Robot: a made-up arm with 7 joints.
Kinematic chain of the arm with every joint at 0, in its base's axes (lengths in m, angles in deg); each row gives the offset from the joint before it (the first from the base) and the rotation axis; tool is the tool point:
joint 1: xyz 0 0 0.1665 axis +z
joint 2: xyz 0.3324 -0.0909 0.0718 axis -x
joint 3: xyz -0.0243 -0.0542 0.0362 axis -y
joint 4: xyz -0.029 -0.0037 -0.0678 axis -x
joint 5: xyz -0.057 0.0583 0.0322 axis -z
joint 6: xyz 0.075 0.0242 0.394 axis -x
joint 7: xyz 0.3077 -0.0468 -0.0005 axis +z
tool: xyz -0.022 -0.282 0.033
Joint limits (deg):
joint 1: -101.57..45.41
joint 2: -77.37..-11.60
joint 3: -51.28..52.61
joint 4: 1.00..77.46
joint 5: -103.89..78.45
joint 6: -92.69..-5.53
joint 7: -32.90..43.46
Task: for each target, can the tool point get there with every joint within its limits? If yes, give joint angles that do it. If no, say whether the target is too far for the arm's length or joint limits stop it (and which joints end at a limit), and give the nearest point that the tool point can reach.
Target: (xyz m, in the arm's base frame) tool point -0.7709 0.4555 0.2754
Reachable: no: joint limits stop it (at a limit: joint 1, joint 5, joint 6, joint 7) | nearest point -0.6392 0.2628 0.2672 | short by 0.234 m
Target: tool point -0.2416 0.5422 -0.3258
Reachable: no: joint limits stop it (at a limit: joint 1, joint 2, joint 4, joint 5, joint 7) | nearest point -0.2029 0.5221 -0.2315 | short by 0.104 m
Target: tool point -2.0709 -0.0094 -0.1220
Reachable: no: too far | nearest point -0.8830 -0.1768 0.1008 | short by 1.220 m
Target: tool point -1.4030 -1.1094 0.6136
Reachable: no: too far | nearest point -0.7425 -0.5913 0.4215 | short by 0.861 m
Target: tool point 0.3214 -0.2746 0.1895
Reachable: yes | joints -57.85 -46.77 -37.73 64.50 -29.29 -74.49 -13.90
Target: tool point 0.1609 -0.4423 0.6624
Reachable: yes | joints -44.58 -59.81 29.47 27.78 -73.40 -13.27 -26.34
